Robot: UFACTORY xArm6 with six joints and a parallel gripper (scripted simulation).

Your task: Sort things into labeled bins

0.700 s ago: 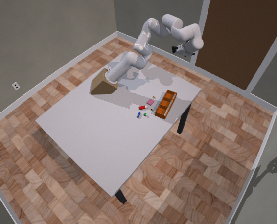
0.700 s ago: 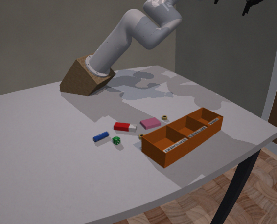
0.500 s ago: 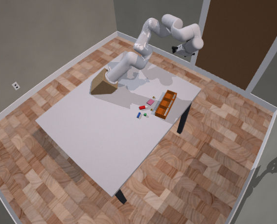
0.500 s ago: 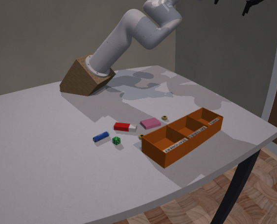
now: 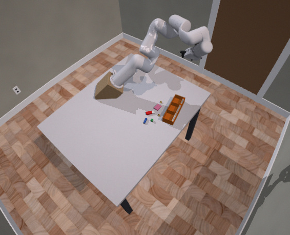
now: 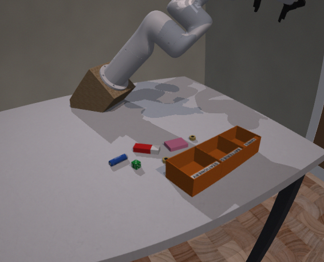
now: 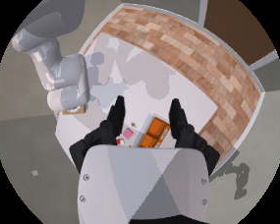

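My hand is 350 mm above the orange three-part bin, 160 mm to the left of it and 110 mm short of it. The rest, counted from my hand: pink eraser 370 mm below, 250 mm to the right, 20 mm ahead; then red-and-white eraser 370 mm below, 320 mm to the right, 40 mm ahead; then green die 360 mm below, 350 mm to the right, 100 mm ahead.
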